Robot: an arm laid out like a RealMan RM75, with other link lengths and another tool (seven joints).
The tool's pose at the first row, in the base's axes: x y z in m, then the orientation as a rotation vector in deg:
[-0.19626, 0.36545, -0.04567, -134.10, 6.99, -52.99]
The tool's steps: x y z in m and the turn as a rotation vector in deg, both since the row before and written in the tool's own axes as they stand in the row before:
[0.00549, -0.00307, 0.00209, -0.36, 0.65, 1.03]
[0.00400, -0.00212, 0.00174, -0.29, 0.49, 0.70]
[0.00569, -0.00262, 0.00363, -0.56, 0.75, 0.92]
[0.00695, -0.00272, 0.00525, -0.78, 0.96, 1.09]
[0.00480, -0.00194, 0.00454, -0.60, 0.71, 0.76]
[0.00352, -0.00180, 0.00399, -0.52, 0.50, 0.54]
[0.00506, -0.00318, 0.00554, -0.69, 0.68, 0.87]
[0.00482, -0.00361, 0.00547, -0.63, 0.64, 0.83]
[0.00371, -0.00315, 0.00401, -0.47, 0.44, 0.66]
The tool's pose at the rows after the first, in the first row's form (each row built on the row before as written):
[-0.19119, 0.36737, -0.04186, -133.87, 8.62, -53.31]
[-0.18731, 0.36869, -0.03927, -133.73, 9.77, -53.58]
[-0.18095, 0.37071, -0.03646, -133.65, 11.42, -54.08]
[-0.17254, 0.37300, -0.03377, -133.61, 13.47, -54.77]
[-0.16606, 0.37488, -0.03238, -133.60, 14.95, -55.30]
[-0.16084, 0.37676, -0.03150, -133.67, 16.05, -55.68]
[-0.15345, 0.37973, -0.02978, -133.69, 17.69, -56.12]
[-0.14621, 0.38295, -0.02791, -133.67, 19.24, -56.52]
[-0.14073, 0.38552, -0.02614, -133.65, 20.43, -56.75]

